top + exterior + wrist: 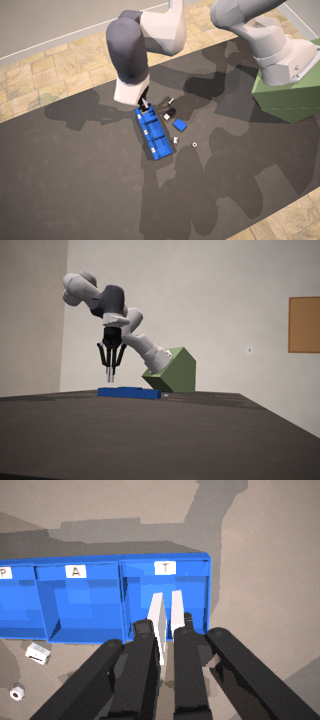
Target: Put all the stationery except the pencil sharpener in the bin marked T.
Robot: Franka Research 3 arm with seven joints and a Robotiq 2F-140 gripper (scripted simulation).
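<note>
My gripper is now 9 cm to the right of the blue bin, 7 cm above it and 1 cm short of it. Also, from my hand: black-and-white block (9 cm behind, 8 cm below, 6 cm to the left); white bolt (14 cm behind, 8 cm below, 2 cm to the left); flat blue block (14 cm to the left, 11 cm behind, 8 cm below).
</note>
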